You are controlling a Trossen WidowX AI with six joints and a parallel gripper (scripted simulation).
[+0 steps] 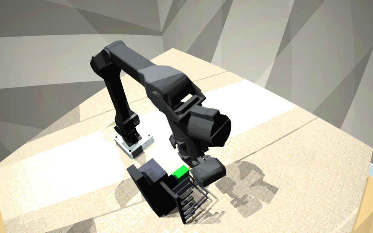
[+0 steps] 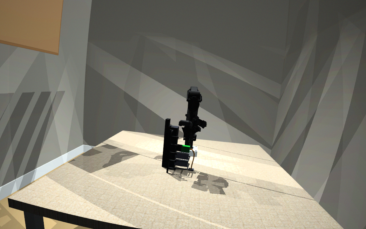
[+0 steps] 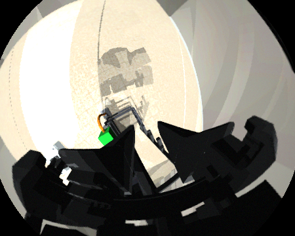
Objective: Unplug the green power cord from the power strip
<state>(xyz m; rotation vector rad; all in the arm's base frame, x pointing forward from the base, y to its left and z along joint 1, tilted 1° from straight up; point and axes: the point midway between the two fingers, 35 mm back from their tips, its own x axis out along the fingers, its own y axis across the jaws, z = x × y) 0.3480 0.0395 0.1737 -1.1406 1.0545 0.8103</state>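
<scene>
Now: the green plug 7 cm behind my gripper tip, 5 cm below it and 4 cm to the right of it.
</scene>
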